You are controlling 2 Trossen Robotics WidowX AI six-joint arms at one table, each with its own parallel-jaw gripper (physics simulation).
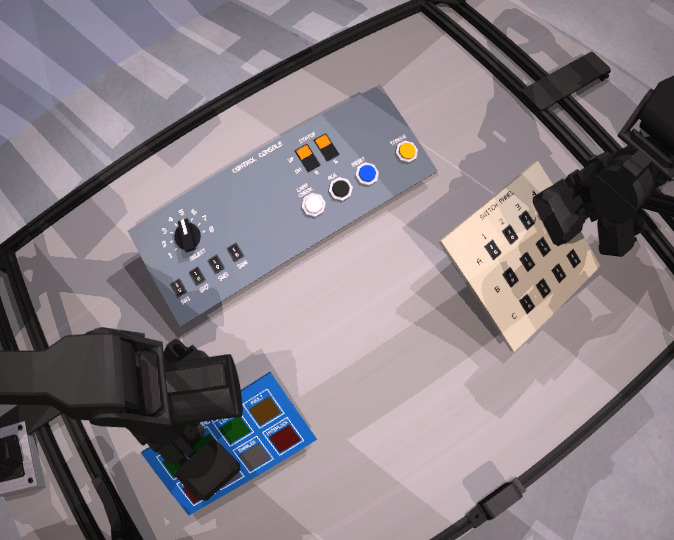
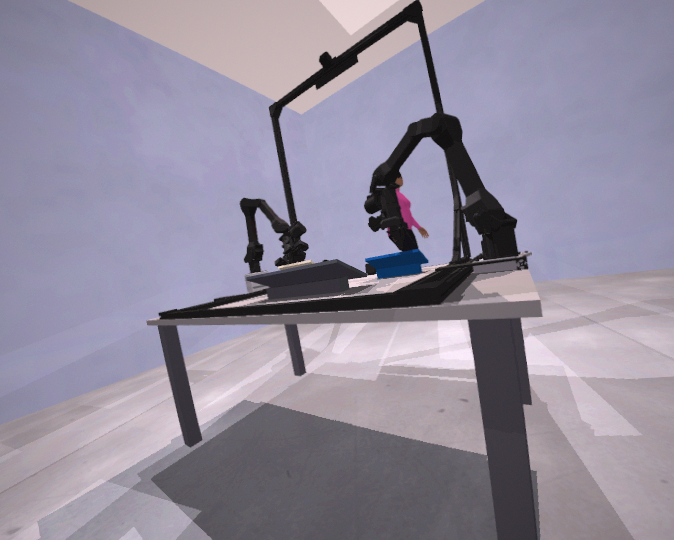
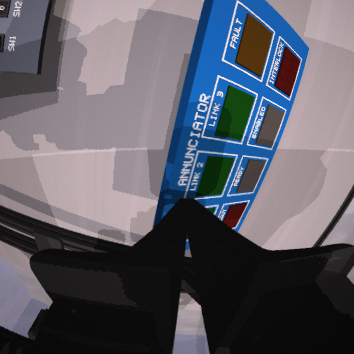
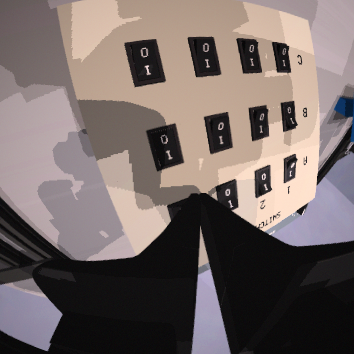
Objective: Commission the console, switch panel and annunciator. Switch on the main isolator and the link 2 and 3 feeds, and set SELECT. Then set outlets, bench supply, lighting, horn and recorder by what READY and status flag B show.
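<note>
The grey control console carries SELECT, its white line at 5. Both status flags show orange in their upper halves. On the blue annunciator, READY and ENABLED are grey; LINK 2 and LINK 3 are dark green. My left gripper is shut and empty, above the annunciator's left part. My right gripper is shut and empty, over row A of the cream switch panel, partly hiding A4; contact cannot be told.
White, black, blue and yellow buttons stand on the console. SW1 to SW4 sit near its lower left edge. A black frame borders the table. A person in pink stands beyond it.
</note>
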